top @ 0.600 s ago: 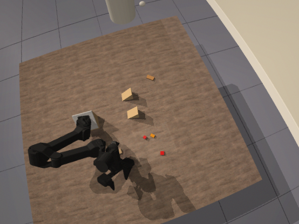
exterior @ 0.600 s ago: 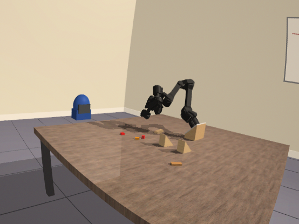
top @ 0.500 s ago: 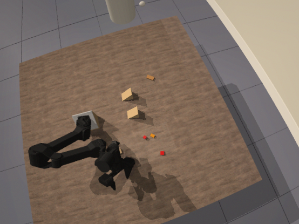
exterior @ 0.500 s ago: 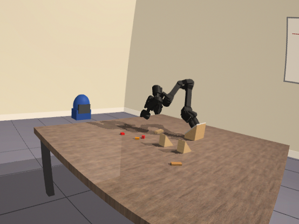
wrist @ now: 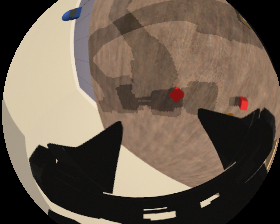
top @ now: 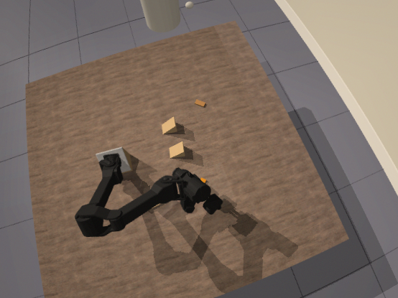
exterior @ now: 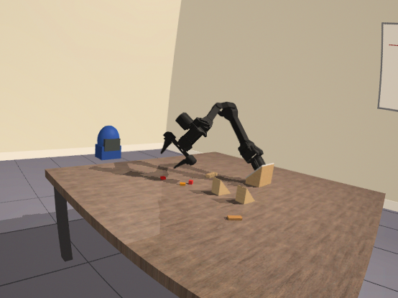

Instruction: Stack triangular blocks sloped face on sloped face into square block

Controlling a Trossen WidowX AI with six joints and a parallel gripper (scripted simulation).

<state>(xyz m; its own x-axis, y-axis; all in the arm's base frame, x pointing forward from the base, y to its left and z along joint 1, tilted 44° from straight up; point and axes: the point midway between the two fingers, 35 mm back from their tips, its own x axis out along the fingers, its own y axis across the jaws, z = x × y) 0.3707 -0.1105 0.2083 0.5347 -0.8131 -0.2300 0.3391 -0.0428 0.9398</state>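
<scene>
Now: the triangular block 380 mm to the left of my gripper tip, 120 mm behind it and 70 mm below it. From my gripper tip the other things lie so: tan bar: 250 mm behind, 80 mm below, 40 mm to the left; then small orange cube: 100 mm to the left, 80 mm below, 20 mm behind.
</scene>
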